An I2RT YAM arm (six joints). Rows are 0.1 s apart.
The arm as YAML. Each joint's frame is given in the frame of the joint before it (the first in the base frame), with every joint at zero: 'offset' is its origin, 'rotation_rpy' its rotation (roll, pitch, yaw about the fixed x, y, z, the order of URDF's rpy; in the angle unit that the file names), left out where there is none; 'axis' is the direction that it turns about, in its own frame. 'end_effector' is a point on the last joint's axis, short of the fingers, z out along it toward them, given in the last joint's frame.
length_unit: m
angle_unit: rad
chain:
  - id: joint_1
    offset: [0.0, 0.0, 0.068]
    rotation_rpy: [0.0, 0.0, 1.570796]
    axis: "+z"
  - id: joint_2
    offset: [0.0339, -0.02, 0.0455]
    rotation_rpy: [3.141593, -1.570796, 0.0]
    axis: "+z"
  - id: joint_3
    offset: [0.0, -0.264, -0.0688]
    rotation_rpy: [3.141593, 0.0, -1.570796]
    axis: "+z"
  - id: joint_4
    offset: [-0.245, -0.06, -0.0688]
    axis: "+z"
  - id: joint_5
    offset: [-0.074, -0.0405, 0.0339]
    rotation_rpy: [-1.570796, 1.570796, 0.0]
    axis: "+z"
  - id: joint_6
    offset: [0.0, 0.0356, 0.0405]
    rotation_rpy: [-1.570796, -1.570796, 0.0]
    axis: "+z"
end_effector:
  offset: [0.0, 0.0, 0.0]
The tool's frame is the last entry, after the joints.
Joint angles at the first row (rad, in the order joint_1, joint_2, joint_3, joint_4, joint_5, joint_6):
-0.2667, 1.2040, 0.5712, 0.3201, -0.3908, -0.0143
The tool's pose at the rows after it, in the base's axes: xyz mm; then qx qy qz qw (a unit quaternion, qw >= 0):
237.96, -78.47, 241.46, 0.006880, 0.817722, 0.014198, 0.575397
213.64, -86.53, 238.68, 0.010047, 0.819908, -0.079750, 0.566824
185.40, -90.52, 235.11, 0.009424, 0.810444, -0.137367, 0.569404
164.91, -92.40, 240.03, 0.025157, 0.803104, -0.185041, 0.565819
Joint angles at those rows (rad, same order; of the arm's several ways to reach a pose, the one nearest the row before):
-0.3688, 1.1353, 0.6028, 0.1635, -0.3614, -0.1028
-0.4238, 1.0328, 0.5406, 0.1280, -0.2547, -0.2233
-0.4941, 0.9013, 0.4601, 0.1128, -0.2331, -0.3036
-0.5463, 0.7904, 0.4359, 0.0534, -0.1902, -0.3434

